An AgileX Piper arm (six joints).
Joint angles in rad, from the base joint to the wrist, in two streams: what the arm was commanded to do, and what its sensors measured. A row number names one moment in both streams.
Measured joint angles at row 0:
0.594 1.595 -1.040 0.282 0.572 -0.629
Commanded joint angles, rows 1 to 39:
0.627 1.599 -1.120 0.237 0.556 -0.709
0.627 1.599 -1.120 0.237 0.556 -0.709
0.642 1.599 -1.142 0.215 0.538 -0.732
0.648 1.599 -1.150 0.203 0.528 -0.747
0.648 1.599 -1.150 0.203 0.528 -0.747
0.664 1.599 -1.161 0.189 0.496 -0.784
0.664 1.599 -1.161 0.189 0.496 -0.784
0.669 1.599 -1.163 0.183 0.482 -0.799
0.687 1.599 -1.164 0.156 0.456 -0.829
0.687 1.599 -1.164 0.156 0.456 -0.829
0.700 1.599 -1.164 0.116 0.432 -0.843
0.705 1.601 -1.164 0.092 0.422 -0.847
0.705 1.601 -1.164 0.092 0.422 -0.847
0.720 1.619 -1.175 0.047 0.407 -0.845
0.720 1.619 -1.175 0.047 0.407 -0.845
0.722 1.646 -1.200 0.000 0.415 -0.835
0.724 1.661 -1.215 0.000 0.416 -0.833
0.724 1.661 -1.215 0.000 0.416 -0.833
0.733 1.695 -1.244 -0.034 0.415 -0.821
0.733 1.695 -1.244 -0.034 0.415 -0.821
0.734 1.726 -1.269 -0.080 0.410 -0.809
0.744 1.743 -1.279 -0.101 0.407 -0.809
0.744 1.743 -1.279 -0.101 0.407 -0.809
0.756 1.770 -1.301 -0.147 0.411 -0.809
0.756 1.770 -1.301 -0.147 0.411 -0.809
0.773 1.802 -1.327 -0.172 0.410 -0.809
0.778 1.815 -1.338 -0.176 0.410 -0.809
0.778 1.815 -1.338 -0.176 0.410 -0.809
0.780 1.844 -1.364 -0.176 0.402 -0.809
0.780 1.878 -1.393 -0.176 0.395 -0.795
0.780 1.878 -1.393 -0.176 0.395 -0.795
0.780 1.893 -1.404 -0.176 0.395 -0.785
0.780 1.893 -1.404 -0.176 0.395 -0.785
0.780 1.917 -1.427 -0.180 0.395 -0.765
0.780 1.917 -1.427 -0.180 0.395 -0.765
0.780 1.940 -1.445 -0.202 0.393 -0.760
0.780 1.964 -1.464 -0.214 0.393 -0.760
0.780 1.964 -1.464 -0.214 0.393 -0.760
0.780 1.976 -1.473 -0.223 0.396 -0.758
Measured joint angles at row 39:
0.779 1.947 -1.444 -0.194 0.397 -0.771
